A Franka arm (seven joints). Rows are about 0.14 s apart.
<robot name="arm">
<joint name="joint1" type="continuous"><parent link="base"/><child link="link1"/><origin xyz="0 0 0.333" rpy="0 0 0"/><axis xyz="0 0 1"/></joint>
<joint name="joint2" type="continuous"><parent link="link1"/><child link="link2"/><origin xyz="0 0 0" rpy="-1.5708 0 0"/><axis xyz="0 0 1"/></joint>
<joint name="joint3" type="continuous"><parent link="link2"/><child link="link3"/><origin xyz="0 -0.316 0" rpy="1.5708 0 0"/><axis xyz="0 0 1"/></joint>
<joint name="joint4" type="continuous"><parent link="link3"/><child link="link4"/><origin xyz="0.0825 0 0" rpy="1.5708 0 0"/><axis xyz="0 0 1"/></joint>
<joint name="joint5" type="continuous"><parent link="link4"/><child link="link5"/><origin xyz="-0.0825 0.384 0" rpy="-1.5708 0 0"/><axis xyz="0 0 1"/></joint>
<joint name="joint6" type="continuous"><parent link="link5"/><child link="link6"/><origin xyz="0 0 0" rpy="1.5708 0 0"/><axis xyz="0 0 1"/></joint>
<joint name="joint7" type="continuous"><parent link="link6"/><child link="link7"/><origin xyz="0.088 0 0" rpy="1.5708 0 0"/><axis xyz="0 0 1"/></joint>
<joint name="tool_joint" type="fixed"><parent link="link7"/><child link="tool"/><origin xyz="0 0 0.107" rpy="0 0 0"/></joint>
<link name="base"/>
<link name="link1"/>
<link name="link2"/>
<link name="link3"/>
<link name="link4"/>
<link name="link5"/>
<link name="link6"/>
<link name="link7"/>
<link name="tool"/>
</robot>
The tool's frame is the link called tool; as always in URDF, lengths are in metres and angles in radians. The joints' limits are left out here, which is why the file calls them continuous.
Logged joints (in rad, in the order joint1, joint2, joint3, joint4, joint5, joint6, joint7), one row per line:
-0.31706, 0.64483, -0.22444, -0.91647, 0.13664, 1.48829, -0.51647
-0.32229, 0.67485, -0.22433, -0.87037, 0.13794, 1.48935, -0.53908
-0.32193, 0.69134, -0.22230, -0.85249, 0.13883, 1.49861, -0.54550
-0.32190, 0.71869, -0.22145, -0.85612, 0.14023, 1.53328, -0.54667
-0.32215, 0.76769, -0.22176, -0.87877, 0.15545, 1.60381, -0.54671
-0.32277, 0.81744, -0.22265, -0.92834, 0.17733, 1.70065, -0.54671
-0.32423, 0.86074, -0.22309, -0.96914, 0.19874, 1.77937, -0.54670
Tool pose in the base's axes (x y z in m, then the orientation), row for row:
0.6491, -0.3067, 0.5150, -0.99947, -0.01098, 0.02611, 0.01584
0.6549, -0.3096, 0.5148, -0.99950, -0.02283, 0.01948, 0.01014
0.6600, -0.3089, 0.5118, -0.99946, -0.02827, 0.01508, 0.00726
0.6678, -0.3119, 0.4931, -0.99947, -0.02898, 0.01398, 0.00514
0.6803, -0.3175, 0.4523, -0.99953, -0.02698, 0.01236, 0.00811
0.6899, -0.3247, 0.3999, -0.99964, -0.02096, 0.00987, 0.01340
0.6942, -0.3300, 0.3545, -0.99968, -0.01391, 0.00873, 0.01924
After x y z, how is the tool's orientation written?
As a quaternion, x y z w.
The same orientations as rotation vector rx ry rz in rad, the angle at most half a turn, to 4 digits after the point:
-3.1087, -0.0342, 0.0812
-3.1199, -0.0713, 0.0608
-3.1255, -0.0884, 0.0472
-3.1297, -0.0907, 0.0438
-3.1240, -0.0843, 0.0386
-3.1140, -0.0653, 0.0307
-3.1027, -0.0432, 0.0271

